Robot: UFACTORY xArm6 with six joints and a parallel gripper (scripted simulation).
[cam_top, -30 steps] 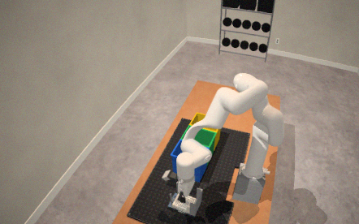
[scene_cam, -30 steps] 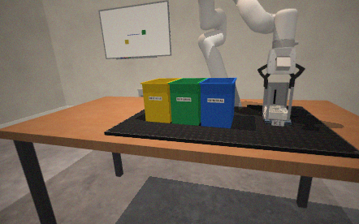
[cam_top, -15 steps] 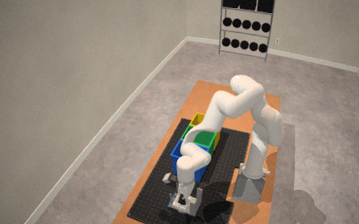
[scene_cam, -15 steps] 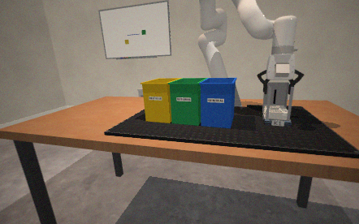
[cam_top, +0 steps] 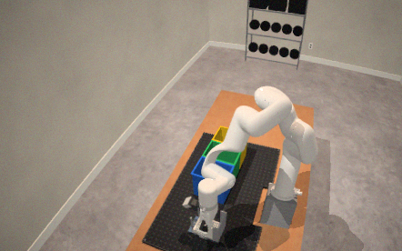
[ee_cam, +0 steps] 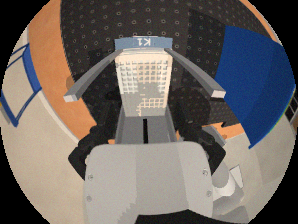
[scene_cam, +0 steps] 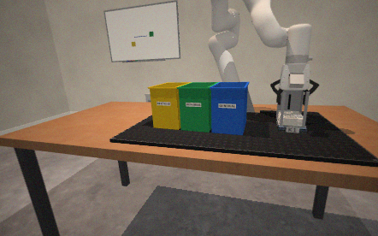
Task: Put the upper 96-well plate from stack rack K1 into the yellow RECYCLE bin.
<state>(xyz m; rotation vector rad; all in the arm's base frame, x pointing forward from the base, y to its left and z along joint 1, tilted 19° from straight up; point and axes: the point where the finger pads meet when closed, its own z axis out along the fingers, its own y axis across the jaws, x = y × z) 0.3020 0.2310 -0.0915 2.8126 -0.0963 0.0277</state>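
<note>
Now: the white 96-well plate 6 cm below my hand. Round my hand: yellow bin: 50 cm to the right, 4 cm ahead, 1 cm below; blue bin: 24 cm to the right, 6 cm ahead, 1 cm below; green bin: 37 cm to the right, 5 cm ahead, 1 cm below.
</note>
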